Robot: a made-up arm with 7 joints. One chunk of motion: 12 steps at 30 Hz.
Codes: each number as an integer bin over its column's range. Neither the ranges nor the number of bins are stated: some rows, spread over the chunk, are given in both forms.
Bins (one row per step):
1: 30 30 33 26 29 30
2: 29 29 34 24 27 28
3: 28 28 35 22 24 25
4: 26 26 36 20 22 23
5: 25 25 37 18 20 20
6: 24 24 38 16 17 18
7: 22 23 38 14 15 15
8: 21 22 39 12 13 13
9: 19 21 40 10 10 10
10: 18 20 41 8 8 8
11: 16 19 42 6 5 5
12: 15 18 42 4 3 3
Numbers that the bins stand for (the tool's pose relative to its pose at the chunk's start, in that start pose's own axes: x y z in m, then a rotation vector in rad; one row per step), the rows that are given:
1: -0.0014 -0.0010 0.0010 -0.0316 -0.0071 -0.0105
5: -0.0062 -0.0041 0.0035 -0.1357 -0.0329 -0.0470
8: -0.0100 -0.0060 0.0048 -0.2138 -0.0529 -0.0725
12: -0.0157 -0.0086 0.0067 -0.3179 -0.0814 -0.1090
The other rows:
2: -0.0024 -0.0016 0.0016 -0.0576 -0.0129 -0.0178
3: -0.0033 -0.0022 0.0022 -0.0837 -0.0214 -0.0287
4: -0.0052 -0.0035 0.0029 -0.1097 -0.0271 -0.0360
6: -0.0071 -0.0048 0.0041 -0.1617 -0.0414 -0.0543
7: -0.0090 -0.0054 0.0041 -0.1878 -0.0471 -0.0652
9: -0.0119 -0.0067 0.0054 -0.2398 -0.0614 -0.0835
10: -0.0129 -0.0073 0.0060 -0.2659 -0.0671 -0.0908
11: -0.0148 -0.0079 0.0067 -0.2919 -0.0757 -0.1017

